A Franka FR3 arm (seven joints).
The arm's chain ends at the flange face. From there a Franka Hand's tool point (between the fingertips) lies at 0.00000 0.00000 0.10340 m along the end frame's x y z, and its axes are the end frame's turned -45 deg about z.
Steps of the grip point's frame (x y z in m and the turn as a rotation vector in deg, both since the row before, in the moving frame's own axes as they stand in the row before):
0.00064 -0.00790 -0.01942 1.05 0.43 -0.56
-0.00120 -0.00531 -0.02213 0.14 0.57 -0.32
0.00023 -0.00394 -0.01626 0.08 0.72 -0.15
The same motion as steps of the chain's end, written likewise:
-0.00433 -0.00415 -0.01940 1.05 -0.44 -0.56
-0.00515 -0.00200 -0.02212 0.50 0.30 -0.32
-0.00344 -0.00193 -0.01625 0.57 0.45 -0.15

